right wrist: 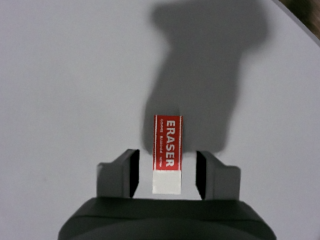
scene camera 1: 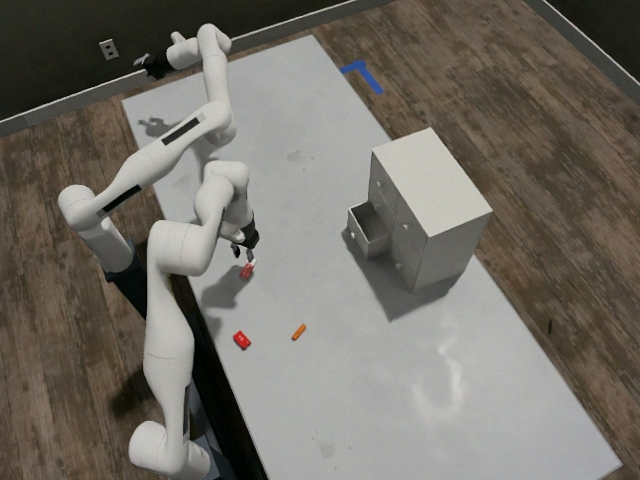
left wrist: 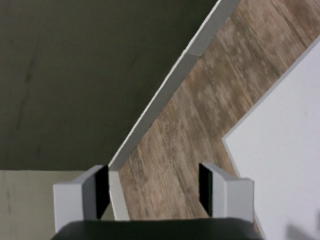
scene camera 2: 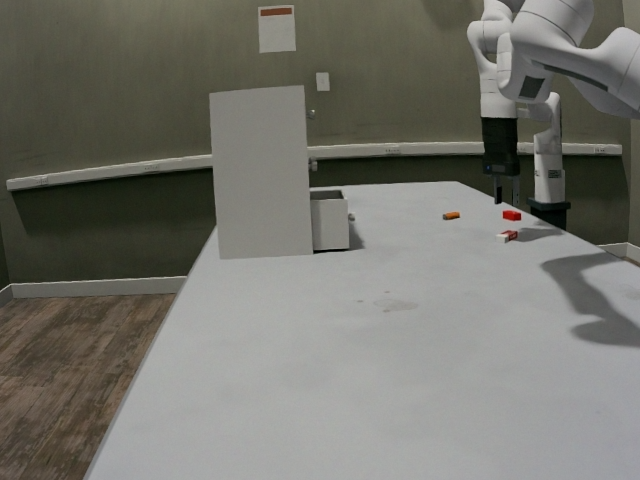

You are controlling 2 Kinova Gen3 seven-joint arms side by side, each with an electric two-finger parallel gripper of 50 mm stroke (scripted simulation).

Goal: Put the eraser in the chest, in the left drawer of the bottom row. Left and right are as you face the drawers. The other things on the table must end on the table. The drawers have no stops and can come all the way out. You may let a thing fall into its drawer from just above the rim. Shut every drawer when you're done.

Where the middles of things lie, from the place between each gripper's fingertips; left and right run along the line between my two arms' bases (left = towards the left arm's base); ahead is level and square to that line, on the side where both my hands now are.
Labels:
Now: the eraser [right wrist: 167,149] 80 mm below my right hand [scene camera 2: 506,204].
My left gripper is now 40 mm short of the eraser, 750 mm to the left of it and 190 mm above it.

